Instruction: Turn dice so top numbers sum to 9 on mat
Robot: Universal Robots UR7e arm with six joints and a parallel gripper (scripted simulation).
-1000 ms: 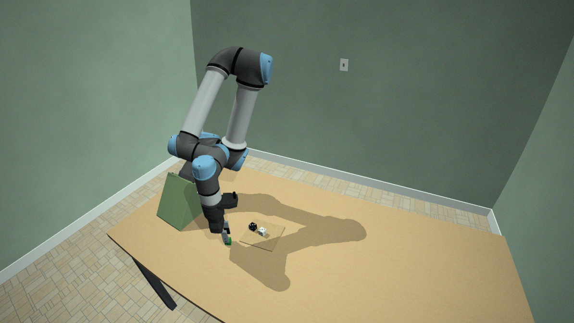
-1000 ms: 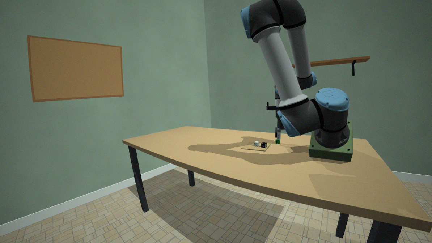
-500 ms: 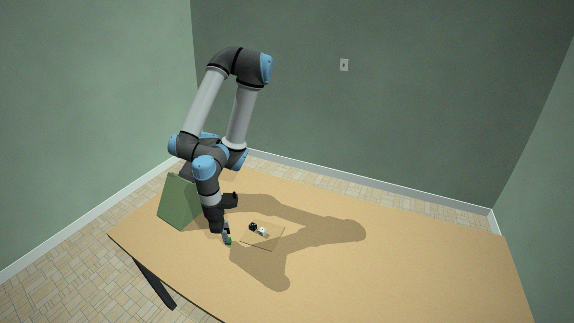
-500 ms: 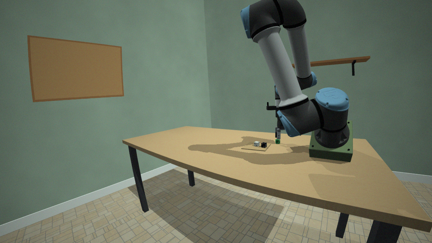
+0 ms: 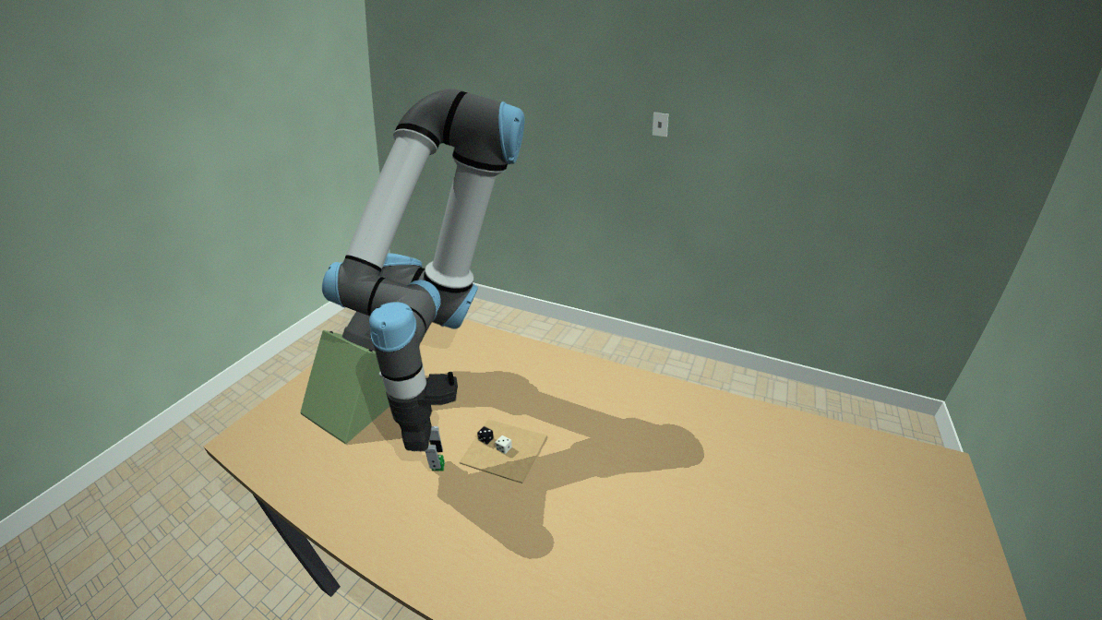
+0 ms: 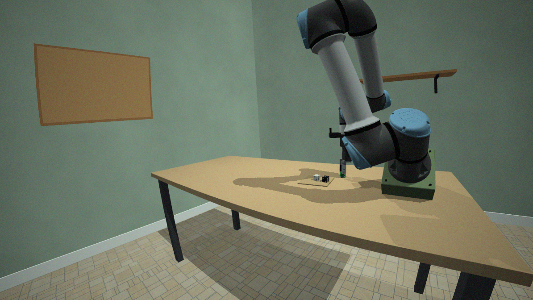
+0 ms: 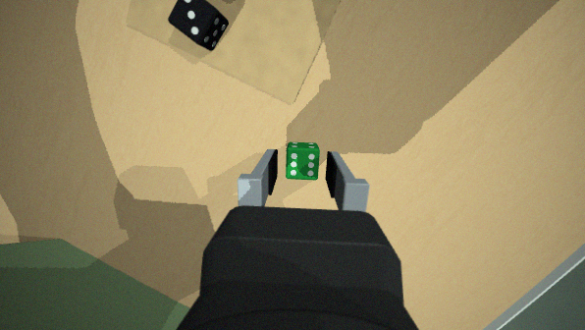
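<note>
My gripper is now 3 cm above the green die. The rest, counted from my hand: white die 9 cm ahead, 11 cm to the left, 2 cm below; black die 4 cm ahead, 11 cm to the left, 2 cm below; tan mat 9 cm ahead, 11 cm to the left, 4 cm below.
</note>
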